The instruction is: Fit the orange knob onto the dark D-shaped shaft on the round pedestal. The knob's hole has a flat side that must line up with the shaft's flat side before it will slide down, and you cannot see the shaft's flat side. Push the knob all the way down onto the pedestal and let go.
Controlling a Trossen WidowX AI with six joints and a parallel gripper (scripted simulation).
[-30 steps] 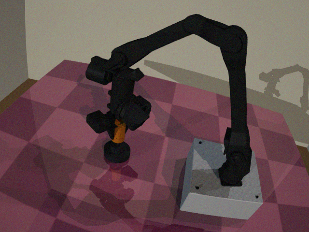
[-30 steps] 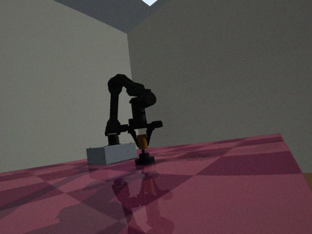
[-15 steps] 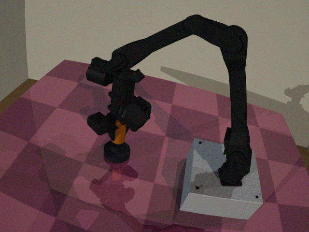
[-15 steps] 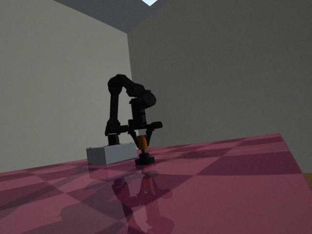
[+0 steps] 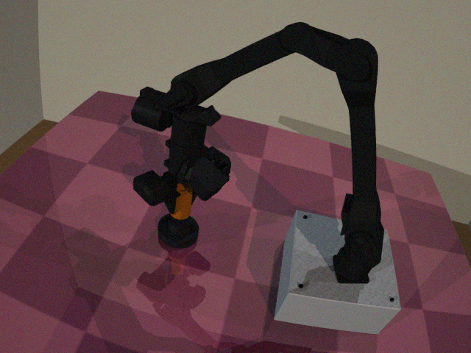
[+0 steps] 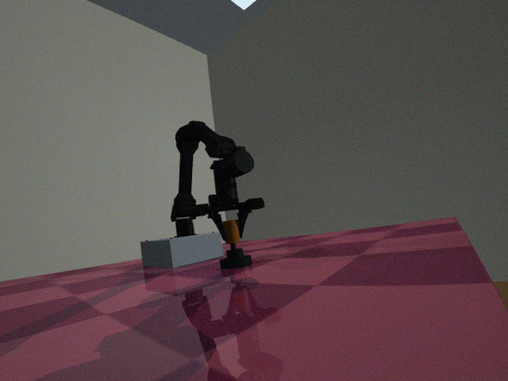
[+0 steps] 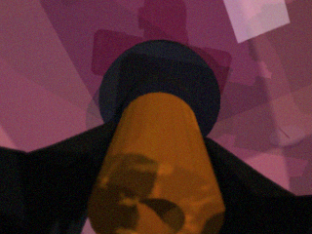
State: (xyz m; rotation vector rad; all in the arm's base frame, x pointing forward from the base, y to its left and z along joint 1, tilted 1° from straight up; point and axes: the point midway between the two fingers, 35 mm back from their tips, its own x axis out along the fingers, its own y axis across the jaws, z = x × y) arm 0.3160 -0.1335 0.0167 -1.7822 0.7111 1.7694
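Right now my gripper tip is 2 cm below the orange knob. Also, from my gripper tip: round pedestal 4 cm below.
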